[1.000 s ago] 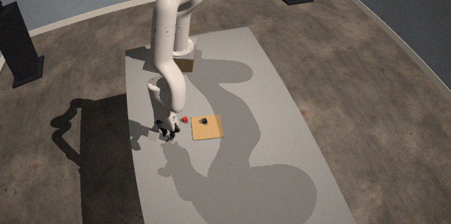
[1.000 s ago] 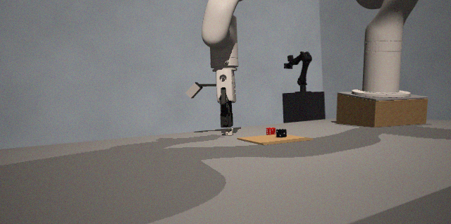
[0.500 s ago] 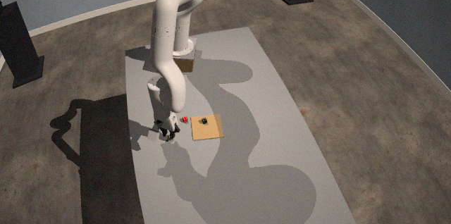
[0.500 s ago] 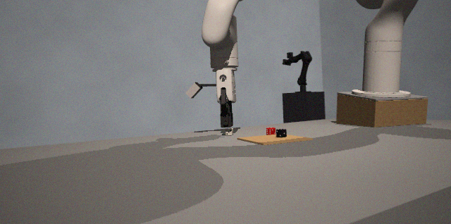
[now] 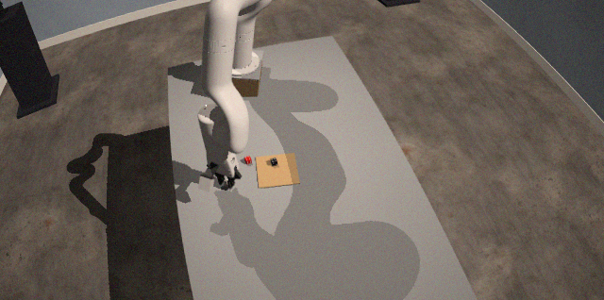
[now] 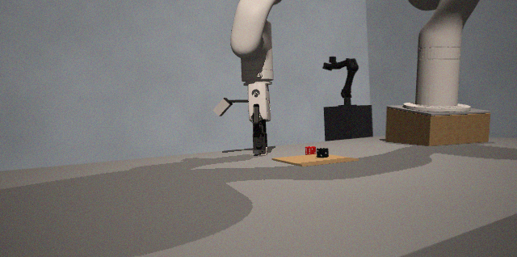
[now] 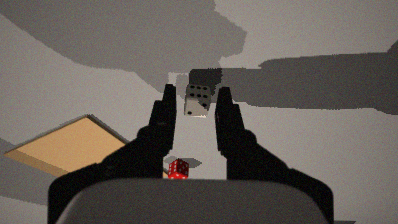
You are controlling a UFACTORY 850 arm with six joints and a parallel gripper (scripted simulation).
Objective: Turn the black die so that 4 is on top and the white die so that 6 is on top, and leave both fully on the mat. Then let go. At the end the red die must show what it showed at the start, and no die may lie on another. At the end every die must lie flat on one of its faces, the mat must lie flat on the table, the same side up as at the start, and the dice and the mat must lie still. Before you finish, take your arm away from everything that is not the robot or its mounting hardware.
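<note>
Right now the white die is 3 cm below my hand. Round my hand: tan mat 19 cm to the left, 3 cm below; red die 8 cm behind, 11 cm to the left, 3 cm below; black die 3 cm behind, 19 cm to the left, 2 cm below.
</note>
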